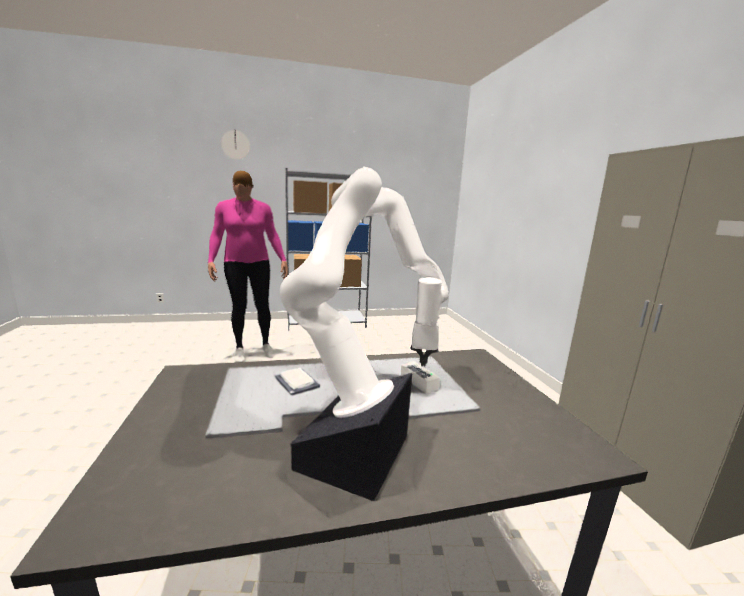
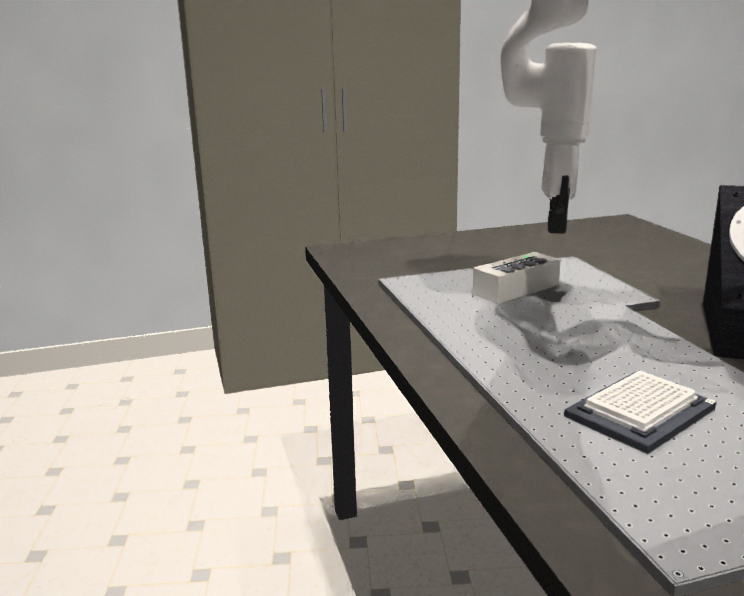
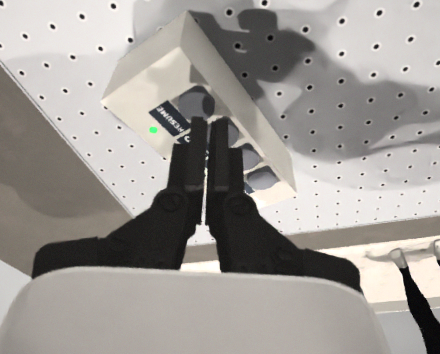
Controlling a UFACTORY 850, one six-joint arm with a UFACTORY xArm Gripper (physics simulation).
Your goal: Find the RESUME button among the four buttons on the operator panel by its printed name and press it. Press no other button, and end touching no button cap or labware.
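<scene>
The operator panel (image 1: 428, 383) (image 2: 487, 286) (image 3: 140, 95) is a beige box with four dark round button caps on top. The RESUME button (image 3: 192, 102) is the cap at one end, beside its dark printed RESUME label (image 3: 170, 118). A small lamp (image 3: 153, 130) (image 2: 526, 255) next to that label is lit green. The other three caps, such as this end cap (image 3: 262, 177), run in a row from it; their labels are mostly hidden by the fingers. My gripper (image 1: 424, 363) (image 2: 557, 231) (image 3: 207, 140) is shut and empty. Its tips hang above the panel with a visible gap, touching no cap.
A white well plate (image 1: 298, 378) (image 2: 642, 397) sits in a dark holder (image 2: 648, 442), well apart from the panel. Both stand on the grey perforated board (image 1: 245, 412) (image 2: 658, 546). The black wedge base (image 1: 341, 450) of the arm is nearby. A person (image 1: 245, 229) stands beyond the table.
</scene>
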